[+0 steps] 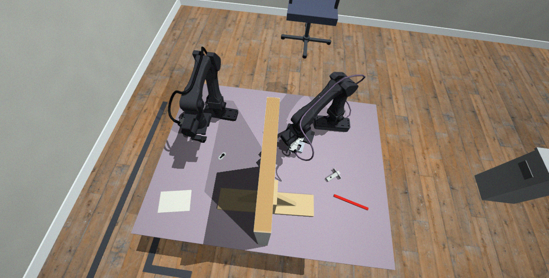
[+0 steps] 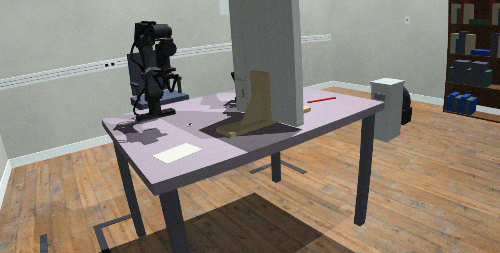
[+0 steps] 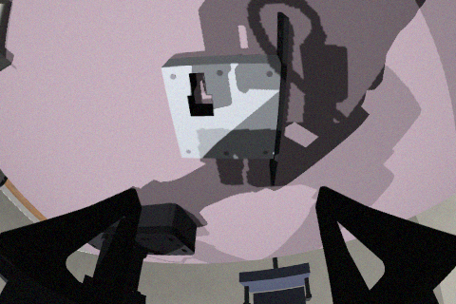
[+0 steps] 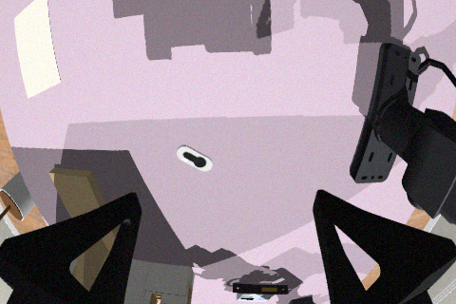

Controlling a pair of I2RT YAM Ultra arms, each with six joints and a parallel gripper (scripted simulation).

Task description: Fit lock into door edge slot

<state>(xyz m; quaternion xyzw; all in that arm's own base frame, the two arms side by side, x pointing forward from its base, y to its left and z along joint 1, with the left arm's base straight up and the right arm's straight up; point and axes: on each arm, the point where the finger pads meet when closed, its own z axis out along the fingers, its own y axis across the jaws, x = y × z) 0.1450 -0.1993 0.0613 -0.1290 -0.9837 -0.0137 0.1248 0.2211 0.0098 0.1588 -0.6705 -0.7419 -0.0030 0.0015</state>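
Now: left hand 80 mm above the lock. From my left hand the other things lie so: red rod 290 mm ahead, 290 mm to the left, 90 mm below; then cylinder piece 160 mm ahead, 200 mm to the left, 80 mm below; then keyhole plate 120 mm ahead, 400 mm to the right, 90 mm below.
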